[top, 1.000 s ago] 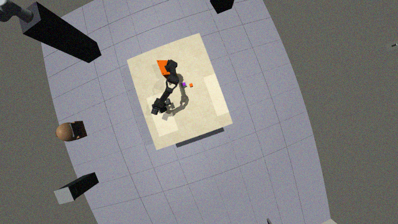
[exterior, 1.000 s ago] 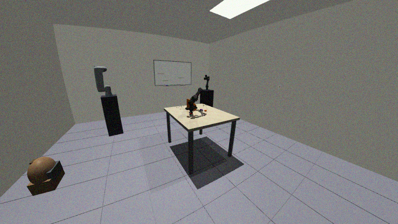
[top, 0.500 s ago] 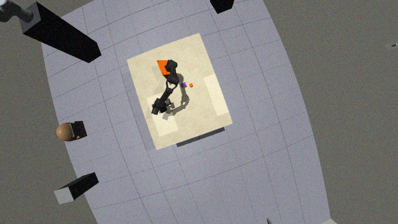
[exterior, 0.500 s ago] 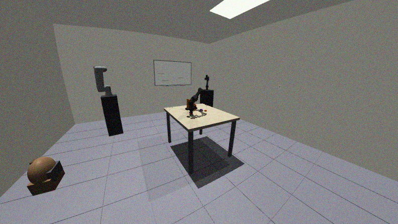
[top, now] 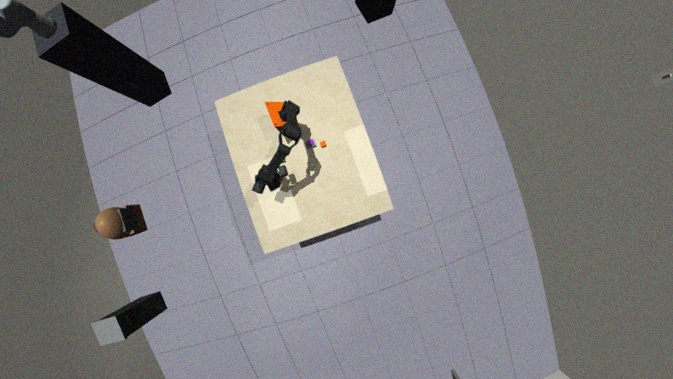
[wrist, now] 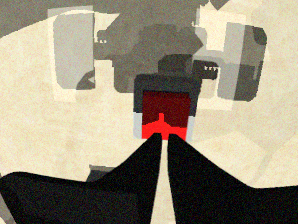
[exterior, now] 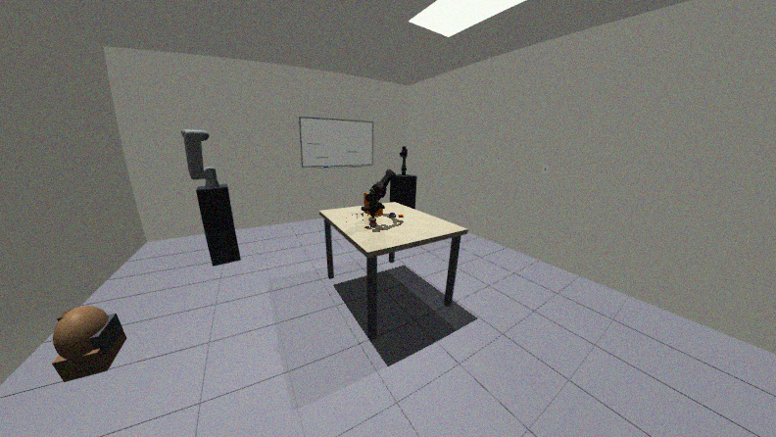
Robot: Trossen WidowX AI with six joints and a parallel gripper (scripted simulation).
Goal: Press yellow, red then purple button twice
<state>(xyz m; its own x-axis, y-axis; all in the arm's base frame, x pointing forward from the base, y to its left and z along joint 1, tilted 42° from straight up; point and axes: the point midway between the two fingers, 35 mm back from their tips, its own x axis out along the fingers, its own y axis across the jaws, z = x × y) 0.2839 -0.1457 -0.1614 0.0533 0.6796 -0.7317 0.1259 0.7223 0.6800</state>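
Now: the red button 3 cm below my gripper tip. The rest, counted from my gripper tip: small orange block 6 cm behind, 35 cm to the left, 5 cm below; purple button 10 cm behind, 28 cm to the left, 3 cm below; yellow button 10 cm behind, 6 cm to the left, 3 cm below.
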